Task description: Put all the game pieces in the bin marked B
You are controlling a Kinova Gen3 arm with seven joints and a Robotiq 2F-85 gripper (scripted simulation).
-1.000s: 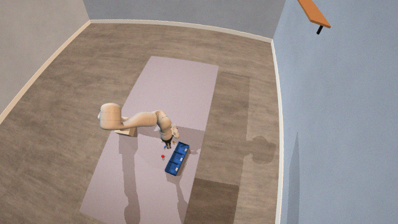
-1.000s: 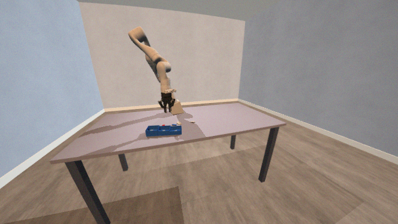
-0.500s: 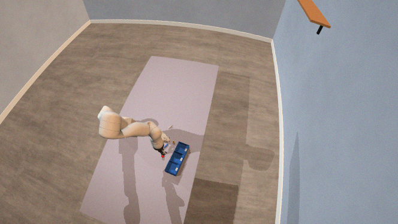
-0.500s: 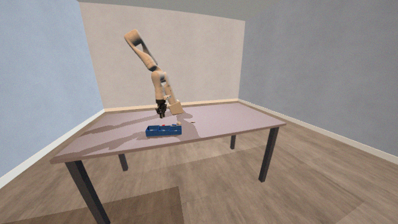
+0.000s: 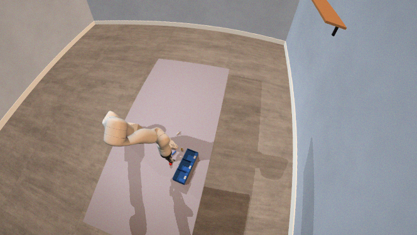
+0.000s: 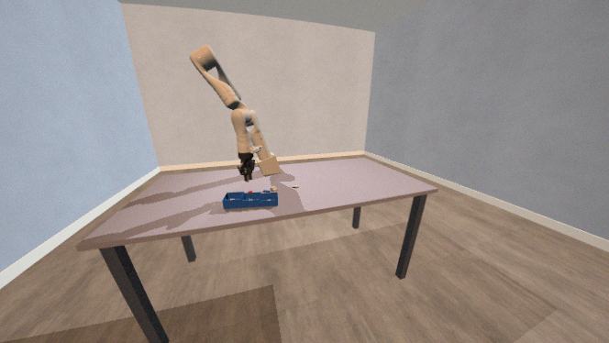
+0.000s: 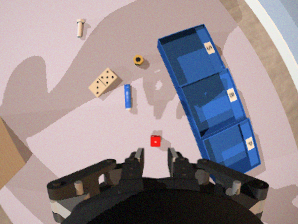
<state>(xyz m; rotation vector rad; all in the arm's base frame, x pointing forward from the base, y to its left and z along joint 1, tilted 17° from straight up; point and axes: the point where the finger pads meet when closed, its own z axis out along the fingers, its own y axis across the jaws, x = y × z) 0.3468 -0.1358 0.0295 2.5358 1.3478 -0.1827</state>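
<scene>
My hand is 9 cm above the red game piece. Also, from my hand: blue stick (9 cm to the left, 9 cm below); then blue bin (11 cm ahead, 8 cm below); then white domino (14 cm to the left, 9 cm below, 2 cm behind).
</scene>
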